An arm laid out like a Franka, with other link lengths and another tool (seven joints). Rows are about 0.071 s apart.
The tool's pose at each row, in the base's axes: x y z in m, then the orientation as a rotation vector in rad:
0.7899, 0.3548, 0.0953, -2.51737, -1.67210, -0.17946
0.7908, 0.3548, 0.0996, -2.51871, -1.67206, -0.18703
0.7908, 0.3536, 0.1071, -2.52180, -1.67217, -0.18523
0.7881, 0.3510, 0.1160, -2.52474, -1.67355, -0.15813
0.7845, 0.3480, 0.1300, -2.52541, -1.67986, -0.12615
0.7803, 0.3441, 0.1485, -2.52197, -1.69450, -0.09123
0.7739, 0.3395, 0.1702, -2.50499, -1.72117, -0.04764
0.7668, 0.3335, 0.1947, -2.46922, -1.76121, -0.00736
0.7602, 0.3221, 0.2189, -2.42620, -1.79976, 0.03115
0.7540, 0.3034, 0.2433, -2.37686, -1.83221, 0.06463
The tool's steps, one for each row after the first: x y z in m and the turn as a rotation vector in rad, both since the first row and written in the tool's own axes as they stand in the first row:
0.0010, 0.0007, -0.0042, -0.00404, 0.00327, 0.00014
0.0012, 0.0009, -0.0118, -0.00552, 0.00082, 0.00112
-0.0008, -0.0008, -0.0211, 0.00293, -0.01505, 0.00236
-0.0027, -0.0034, -0.0355, 0.01271, -0.03413, 0.00021
-0.0048, -0.0063, -0.0545, 0.02282, -0.05570, -0.00795
-0.0080, -0.0111, -0.0769, 0.04034, -0.07982, -0.02702
-0.0122, -0.0160, -0.1023, 0.06336, -0.09857, -0.06009
-0.0212, -0.0184, -0.1282, 0.09041, -0.11353, -0.09507
-0.0367, -0.0177, -0.1555, 0.12184, -0.12183, -0.12937

